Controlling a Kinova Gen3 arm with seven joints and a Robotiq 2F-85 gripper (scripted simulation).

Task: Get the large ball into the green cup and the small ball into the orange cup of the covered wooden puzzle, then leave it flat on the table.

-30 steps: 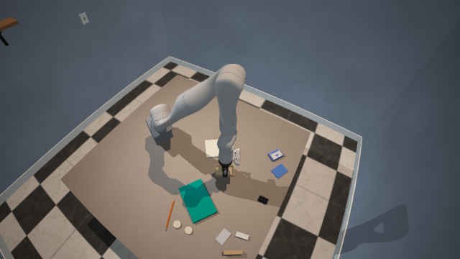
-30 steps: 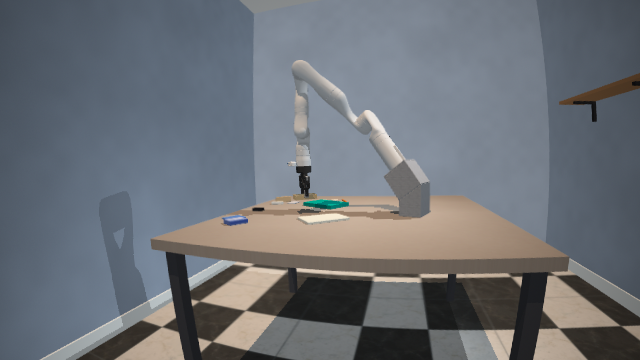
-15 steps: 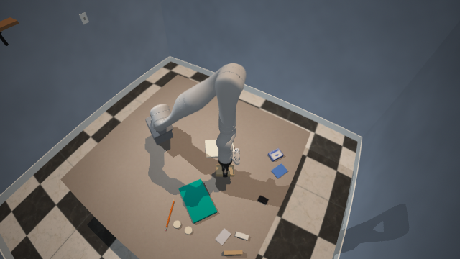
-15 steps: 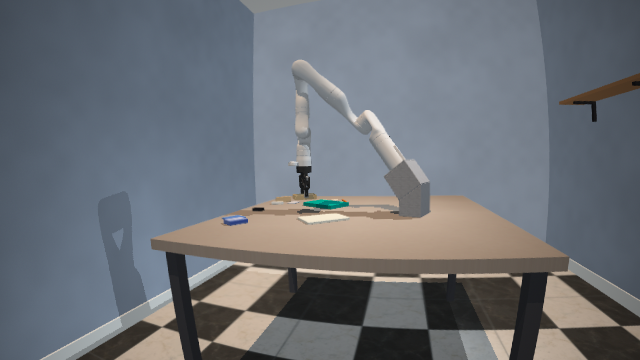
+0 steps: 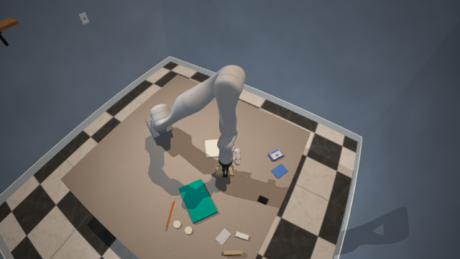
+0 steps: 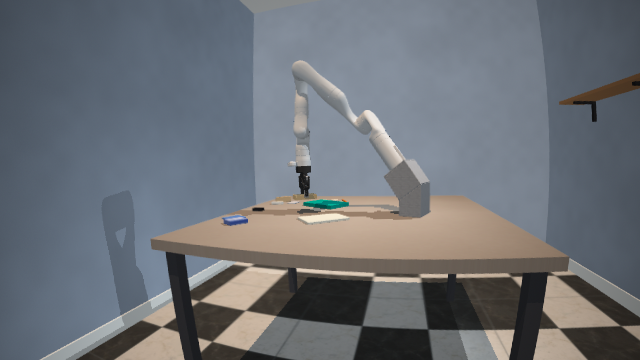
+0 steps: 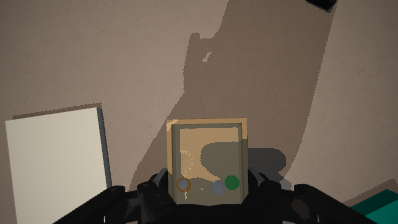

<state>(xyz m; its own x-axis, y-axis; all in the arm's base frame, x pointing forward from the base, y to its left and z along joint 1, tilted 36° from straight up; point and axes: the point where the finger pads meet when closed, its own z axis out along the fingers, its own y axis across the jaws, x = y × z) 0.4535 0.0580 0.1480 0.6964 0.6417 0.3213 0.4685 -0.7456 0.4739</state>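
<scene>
The covered wooden puzzle is 2 cm below my hand. Round my hand: teal book: 4 cm behind, 22 cm to the right, 8 cm below; cream pad: 14 cm behind, 15 cm to the left, 9 cm below; black block: 28 cm ahead, 1 cm to the right, 8 cm below.
</scene>
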